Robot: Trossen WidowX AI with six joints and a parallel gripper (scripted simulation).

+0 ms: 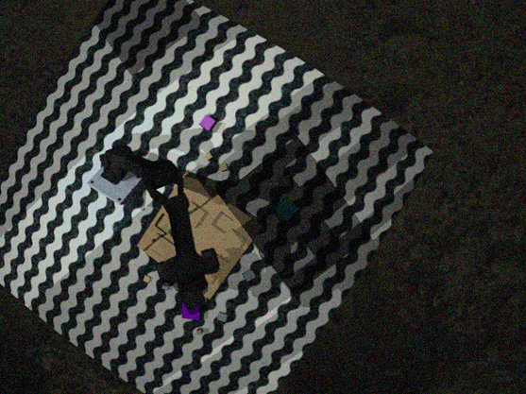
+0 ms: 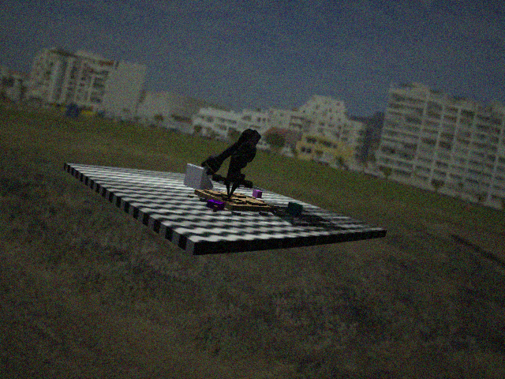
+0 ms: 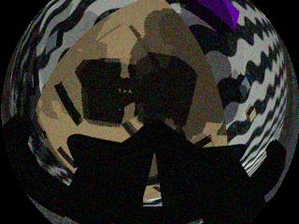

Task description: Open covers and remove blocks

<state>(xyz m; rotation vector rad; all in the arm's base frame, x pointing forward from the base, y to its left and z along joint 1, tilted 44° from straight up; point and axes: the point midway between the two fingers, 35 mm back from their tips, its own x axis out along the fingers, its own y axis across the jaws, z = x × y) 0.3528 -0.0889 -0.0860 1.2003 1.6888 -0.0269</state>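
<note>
Now: gripper tip 20 mm past the tan puzzle board and 60 mm to the right of it. Also, from my gripper tip: grey bit: 140 mm ahead, 360 mm to the left, 20 mm below; teal block: 180 mm ahead, 290 mm to the left; purple block: 70 mm ahead, 150 mm to the right, 10 mm below.
</note>
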